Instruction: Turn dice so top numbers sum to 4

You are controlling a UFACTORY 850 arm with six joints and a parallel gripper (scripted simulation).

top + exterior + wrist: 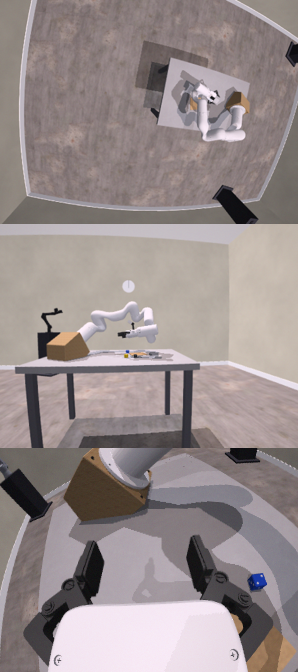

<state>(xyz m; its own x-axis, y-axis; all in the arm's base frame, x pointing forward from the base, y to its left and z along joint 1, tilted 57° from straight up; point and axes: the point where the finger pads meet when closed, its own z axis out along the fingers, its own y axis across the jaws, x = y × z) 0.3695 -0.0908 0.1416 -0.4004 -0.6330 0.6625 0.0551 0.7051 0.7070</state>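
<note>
The black die lies 140 mm ahead of my hand, 40 mm to the right of it and 160 mm below it. The rest, counted from my hand: yellow die 60 mm ahead, 50 mm to the right, 160 mm below; then tan mat 110 mm ahead, 130 mm to the left, 180 mm below; then blue die 10 mm behind, 180 mm to the left, 160 mm below.
</note>
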